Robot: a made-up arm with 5 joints.
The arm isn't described. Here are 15 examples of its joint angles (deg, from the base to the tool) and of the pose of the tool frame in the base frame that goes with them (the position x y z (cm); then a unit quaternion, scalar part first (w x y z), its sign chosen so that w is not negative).
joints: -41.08 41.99 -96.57 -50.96 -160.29
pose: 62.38 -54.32 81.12 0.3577 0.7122 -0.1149 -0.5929
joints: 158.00 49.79 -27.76 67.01 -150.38
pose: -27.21 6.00 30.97 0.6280 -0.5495 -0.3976 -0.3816
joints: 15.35 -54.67 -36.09 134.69 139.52
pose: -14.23 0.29 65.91 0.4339 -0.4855 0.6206 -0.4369
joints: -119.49 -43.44 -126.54 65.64 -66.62
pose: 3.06 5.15 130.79 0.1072 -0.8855 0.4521 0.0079
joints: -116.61 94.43 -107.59 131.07 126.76
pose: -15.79 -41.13 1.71 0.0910 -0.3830 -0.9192 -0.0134
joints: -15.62 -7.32 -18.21 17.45 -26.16
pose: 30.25 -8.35 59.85 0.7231 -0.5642 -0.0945 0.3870
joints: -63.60 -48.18 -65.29 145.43 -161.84
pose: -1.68 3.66 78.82 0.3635 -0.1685 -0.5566 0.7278
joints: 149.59 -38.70 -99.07 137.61 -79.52
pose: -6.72 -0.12 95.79 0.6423 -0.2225 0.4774 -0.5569
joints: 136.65 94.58 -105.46 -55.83 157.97
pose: -66.30 52.84 8.98 0.8480 -0.0388 0.3311 0.4120
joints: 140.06 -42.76 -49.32 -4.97 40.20
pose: -18.96 6.00 106.41 0.5449 0.3587 -0.5313 0.5405
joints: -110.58 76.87 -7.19 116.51 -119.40
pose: -9.16 -24.25 52.36 0.4336 0.5800 -0.6436 -0.2477
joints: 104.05 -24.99 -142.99 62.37 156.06
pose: -8.28 4.41 140.40 0.8367 0.3663 0.3186 0.2533
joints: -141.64 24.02 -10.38 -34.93 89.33
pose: -36.76 -36.58 49.37 0.0577 -0.0969 -0.3684 0.9228
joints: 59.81 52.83 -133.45 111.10 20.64
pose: 32.49 66.19 45.58 0.5012 -0.5369 0.0415 0.6774
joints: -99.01 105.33 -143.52 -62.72 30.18
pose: -10.85 -86.05 13.01 0.1827 -0.7079 -0.0376 -0.6812
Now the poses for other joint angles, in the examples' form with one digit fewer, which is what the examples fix.
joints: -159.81 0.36 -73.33 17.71 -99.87
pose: -59.7 -23.9 91.7 0.565 -0.576 0.585 0.086
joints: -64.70 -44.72 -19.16 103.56 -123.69
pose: -2.3 2.2 59.7 0.648 -0.175 -0.386 0.633
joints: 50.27 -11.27 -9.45 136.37 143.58
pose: -9.7 -3.1 71.7 0.022 0.880 -0.419 0.221
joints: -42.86 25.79 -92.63 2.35 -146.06
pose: 60.2 -56.6 83.6 0.107 0.670 0.131 -0.723
